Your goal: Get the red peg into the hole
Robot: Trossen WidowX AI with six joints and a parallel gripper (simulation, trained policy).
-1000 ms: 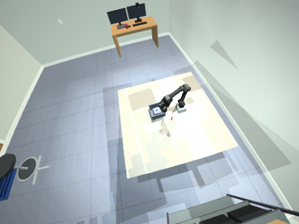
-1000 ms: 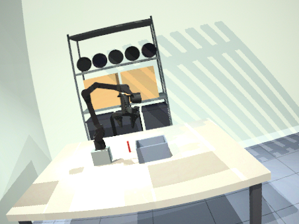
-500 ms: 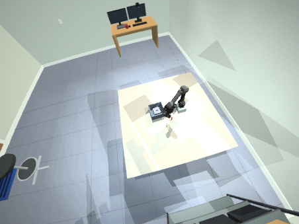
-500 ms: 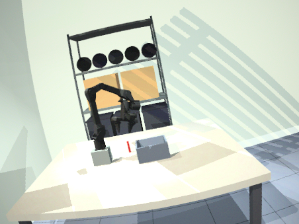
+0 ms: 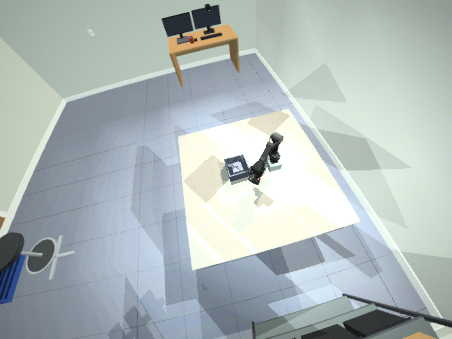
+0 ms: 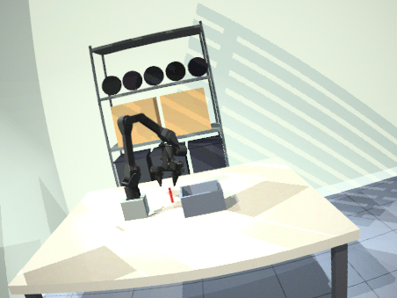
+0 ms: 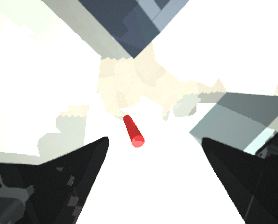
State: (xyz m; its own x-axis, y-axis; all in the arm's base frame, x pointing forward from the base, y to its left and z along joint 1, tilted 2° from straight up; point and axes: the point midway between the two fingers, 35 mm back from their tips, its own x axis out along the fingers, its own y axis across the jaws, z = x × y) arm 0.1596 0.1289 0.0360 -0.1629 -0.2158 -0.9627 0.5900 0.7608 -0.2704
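The red peg is 5 cm below my gripper tip and 1 cm to the left of it. Round my gripper tip: grey box: 18 cm ahead, 14 cm to the right, 6 cm below.
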